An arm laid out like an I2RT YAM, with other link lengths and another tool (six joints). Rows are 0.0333 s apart.
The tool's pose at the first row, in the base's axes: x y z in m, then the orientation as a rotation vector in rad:
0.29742, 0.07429, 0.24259, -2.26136, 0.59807, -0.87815
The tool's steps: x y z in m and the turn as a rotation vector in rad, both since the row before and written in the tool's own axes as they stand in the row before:
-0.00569, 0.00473, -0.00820, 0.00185, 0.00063, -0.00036
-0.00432, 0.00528, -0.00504, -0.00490, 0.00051, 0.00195
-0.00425, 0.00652, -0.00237, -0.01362, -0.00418, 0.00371
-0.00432, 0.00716, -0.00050, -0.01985, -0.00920, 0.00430
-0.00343, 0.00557, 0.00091, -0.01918, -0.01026, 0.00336
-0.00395, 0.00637, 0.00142, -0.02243, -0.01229, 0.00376
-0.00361, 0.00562, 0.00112, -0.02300, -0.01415, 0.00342
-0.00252, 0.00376, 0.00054, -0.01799, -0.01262, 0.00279
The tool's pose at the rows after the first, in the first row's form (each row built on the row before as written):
0.28686, 0.07120, 0.24160, -2.25968, 0.59692, -0.87928
0.27940, 0.06814, 0.23898, -2.26295, 0.60203, -0.87837
0.27365, 0.06523, 0.23401, -2.27460, 0.61190, -0.87002
0.26898, 0.06263, 0.22756, -2.29298, 0.62372, -0.85454
0.26610, 0.06111, 0.22181, -2.31144, 0.63368, -0.83813
0.26291, 0.05948, 0.21507, -2.33305, 0.64501, -0.81842
0.25978, 0.05802, 0.20924, -2.35568, 0.65548, -0.79624
0.25737, 0.05700, 0.20551, -2.37358, 0.66313, -0.77672

